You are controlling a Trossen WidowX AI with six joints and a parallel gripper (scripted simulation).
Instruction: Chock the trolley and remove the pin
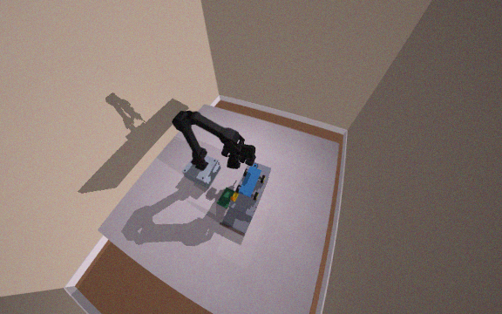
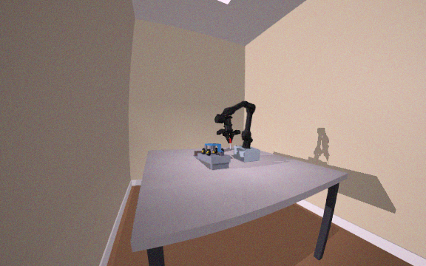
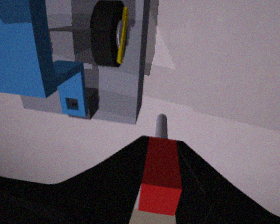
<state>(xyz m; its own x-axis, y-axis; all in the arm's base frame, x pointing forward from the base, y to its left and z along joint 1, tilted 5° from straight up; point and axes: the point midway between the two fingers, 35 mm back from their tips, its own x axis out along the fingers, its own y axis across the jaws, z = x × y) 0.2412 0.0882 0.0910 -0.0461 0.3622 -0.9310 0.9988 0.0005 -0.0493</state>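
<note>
Now: the green tray 20 mm behind my gripper tip, 210 mm to the right of it and 180 mm below it. Round my gripper tip: yellow chock (40 mm ahead, 190 mm to the right, 90 mm below); then red-headed stop pin (right at my gripper tip); then blue trolley (100 mm ahead, 90 mm to the right, 60 mm below).
</note>
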